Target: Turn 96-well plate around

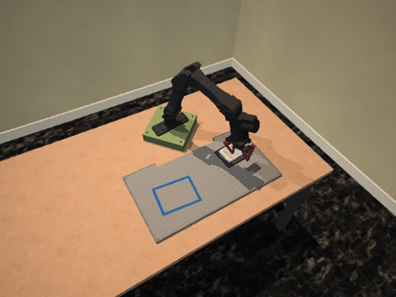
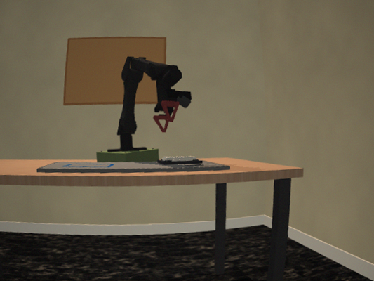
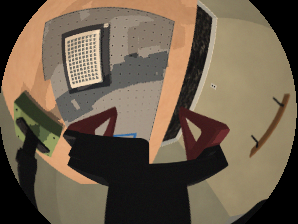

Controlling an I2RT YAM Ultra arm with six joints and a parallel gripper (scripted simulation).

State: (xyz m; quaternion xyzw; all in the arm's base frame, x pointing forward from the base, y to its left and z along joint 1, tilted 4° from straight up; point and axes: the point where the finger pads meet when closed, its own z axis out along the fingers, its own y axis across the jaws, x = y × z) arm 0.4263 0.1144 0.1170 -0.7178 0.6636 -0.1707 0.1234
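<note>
The white 96-well plate is 110 mm behind my hand, 80 mm to the left of it and 130 mm below it. Also, from my hand: black plate nest N1: 110 mm behind, 80 mm to the left, 150 mm below.
</note>
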